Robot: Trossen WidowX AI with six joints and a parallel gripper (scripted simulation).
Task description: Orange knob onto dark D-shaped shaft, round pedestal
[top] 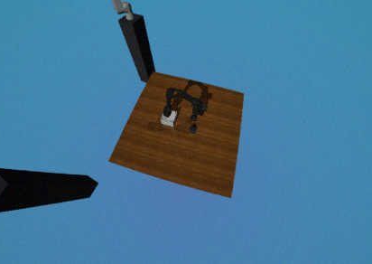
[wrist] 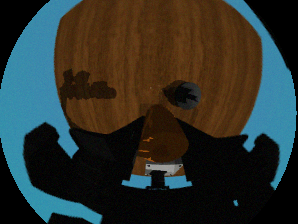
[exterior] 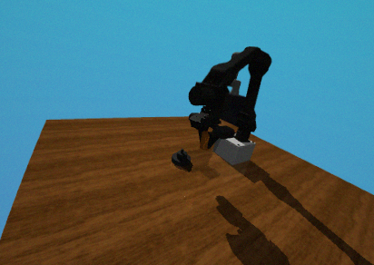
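My gripper tip is 10 cm above the round dark pedestal, 9 cm to the left of it and 4 cm short of it. The rest, counted from my gripper tip: orange knob 2 cm above.
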